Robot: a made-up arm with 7 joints. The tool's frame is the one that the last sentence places.
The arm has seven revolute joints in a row. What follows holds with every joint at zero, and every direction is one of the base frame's. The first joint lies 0.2 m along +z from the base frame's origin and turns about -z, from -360 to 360 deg. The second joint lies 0.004 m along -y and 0.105 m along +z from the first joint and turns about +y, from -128.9 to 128.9 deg. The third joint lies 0.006 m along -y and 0.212 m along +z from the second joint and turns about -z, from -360 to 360 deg. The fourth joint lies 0.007 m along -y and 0.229 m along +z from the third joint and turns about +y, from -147.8 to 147.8 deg. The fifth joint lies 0.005 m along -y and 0.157 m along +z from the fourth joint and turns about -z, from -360 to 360 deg. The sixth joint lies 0.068 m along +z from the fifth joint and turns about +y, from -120.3 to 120.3 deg. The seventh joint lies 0.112 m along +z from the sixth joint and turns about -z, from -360 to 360 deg. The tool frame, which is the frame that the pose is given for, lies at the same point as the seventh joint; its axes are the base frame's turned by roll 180, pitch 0 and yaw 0 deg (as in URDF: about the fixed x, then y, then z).
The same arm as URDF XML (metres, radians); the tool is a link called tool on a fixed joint. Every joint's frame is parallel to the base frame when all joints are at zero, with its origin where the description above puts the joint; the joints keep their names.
<robot name="arm">
<joint name="joint 1" type="revolute"><parent link="base_link"/><child link="link1"/><origin xyz="0.0000 0.0000 0.2000"/><axis xyz="0 0 -1"/><limit lower="-6.2832" upper="6.2832"/></joint>
<joint name="joint 2" type="revolute"><parent link="link1"/><child link="link2"/><origin xyz="0.0000 -0.0040 0.1050"/><axis xyz="0 1 0"/><limit lower="-2.2497" upper="2.2497"/></joint>
<joint name="joint 3" type="revolute"><parent link="link2"/><child link="link3"/><origin xyz="0.0000 -0.0060 0.2120"/><axis xyz="0 0 -1"/><limit lower="-6.2832" upper="6.2832"/></joint>
<joint name="joint 4" type="revolute"><parent link="link3"/><child link="link4"/><origin xyz="0.0000 -0.0070 0.2290"/><axis xyz="0 1 0"/><limit lower="-2.5796" upper="2.5796"/></joint>
<joint name="joint 5" type="revolute"><parent link="link4"/><child link="link5"/><origin xyz="0.0000 -0.0050 0.1570"/><axis xyz="0 0 -1"/><limit lower="-6.2832" upper="6.2832"/></joint>
<joint name="joint 6" type="revolute"><parent link="link5"/><child link="link6"/><origin xyz="0.0000 0.0000 0.0680"/><axis xyz="0 1 0"/><limit lower="-2.0996" upper="2.0996"/></joint>
<joint name="joint 7" type="revolute"><parent link="link6"/><child link="link7"/><origin xyz="0.0000 0.0000 0.1120"/><axis xyz="0 0 -1"/><limit lower="-6.2832" upper="6.2832"/></joint>
<joint name="tool_fixed" type="fixed"><parent link="link7"/><child link="tool"/><origin xyz="0.0000 0.0000 0.0000" rpy="3.1416 0.0000 0.0000"/></joint>
<link name="base_link"/>
<link name="link1"/>
<link name="link2"/>
<link name="link3"/>
<link name="link4"/>
<link name="link5"/>
<link name="link6"/>
<link name="link7"/>
<link name="tool"/>
</robot>

